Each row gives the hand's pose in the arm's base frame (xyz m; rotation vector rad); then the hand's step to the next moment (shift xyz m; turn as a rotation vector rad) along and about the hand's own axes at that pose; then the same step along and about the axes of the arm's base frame.
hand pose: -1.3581 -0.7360 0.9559 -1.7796 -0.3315 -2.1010
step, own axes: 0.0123 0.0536 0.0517 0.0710 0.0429 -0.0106
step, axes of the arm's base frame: 0.0672 -0.0291 0.0182 -0.0012 -0.0520 0.0655
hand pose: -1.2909 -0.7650 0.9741 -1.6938 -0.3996 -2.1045
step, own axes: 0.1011 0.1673 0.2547 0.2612 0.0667 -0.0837
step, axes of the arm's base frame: 0.2809 -0.0419 0.1497 -0.0865 -0.1322 0.2339
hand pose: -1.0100 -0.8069 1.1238 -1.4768 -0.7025 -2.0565
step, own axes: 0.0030 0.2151 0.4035 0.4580 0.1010 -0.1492
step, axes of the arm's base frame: 0.4214 0.1106 0.1387 -0.1640 -0.2216 0.4077
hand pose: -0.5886 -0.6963 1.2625 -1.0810 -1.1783 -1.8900
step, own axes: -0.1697 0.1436 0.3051 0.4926 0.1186 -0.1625
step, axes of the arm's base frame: 0.2887 0.2426 -0.0188 -0.1686 -0.2440 0.4418
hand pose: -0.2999 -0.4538 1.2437 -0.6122 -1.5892 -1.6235
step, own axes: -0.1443 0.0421 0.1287 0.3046 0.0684 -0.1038
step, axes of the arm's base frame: 0.0960 0.1565 -0.0739 -0.1076 -0.1545 0.2698
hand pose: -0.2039 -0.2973 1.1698 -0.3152 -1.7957 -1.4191
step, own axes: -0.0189 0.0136 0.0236 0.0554 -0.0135 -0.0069
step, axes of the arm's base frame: 0.0105 0.0310 -0.0050 -0.0411 -0.0261 0.0304
